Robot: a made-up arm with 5 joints.
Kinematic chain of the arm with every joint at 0, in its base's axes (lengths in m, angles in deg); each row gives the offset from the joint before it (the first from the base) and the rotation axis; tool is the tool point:
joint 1: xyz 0 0 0.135 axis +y
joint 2: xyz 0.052 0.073 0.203 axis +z
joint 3: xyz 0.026 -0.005 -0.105 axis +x
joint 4: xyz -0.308 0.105 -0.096 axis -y
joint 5: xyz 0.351 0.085 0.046 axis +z
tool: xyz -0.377 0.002 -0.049
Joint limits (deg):
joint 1: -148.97..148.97
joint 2: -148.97..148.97
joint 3: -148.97..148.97
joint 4: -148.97..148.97
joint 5: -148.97..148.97
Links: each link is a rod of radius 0.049 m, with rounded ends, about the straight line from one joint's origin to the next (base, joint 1, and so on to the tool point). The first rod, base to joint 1, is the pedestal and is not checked.
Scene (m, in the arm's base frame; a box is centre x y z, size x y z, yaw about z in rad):
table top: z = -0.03
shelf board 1: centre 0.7 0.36 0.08 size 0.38 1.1 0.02 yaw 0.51
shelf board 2: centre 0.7 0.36 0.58 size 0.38 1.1 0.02 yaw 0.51
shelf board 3: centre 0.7 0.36 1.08 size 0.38 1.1 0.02 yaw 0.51
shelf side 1: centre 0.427 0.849 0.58 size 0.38 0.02 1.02 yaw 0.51
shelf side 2: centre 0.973 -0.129 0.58 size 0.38 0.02 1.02 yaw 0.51
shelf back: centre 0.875 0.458 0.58 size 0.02 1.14 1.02 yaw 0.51
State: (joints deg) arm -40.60 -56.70 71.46 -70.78 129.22
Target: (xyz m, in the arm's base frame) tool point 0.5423 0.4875 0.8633
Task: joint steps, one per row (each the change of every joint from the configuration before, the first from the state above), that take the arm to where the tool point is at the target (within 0.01 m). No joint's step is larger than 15 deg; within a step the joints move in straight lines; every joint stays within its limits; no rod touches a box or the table.
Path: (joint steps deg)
1: -5.86 4.75 4.01 8.50 -13.44
2: -5.86 4.75 4.02 8.49 -13.45
3: -0.51 -14.67 8.92 -13.21 3.58
4: -0.52 -14.67 8.93 -13.21 3.58
5: -0.51 -14.66 8.92 -13.22 3.57
6: -0.51 -14.67 8.93 -13.21 3.58
7: 6.53 -1.67 -2.45 -6.30 10.78
8: 6.53 -1.68 -2.45 -6.30 10.77
9: 6.54 -1.67 -2.44 -6.30 10.78

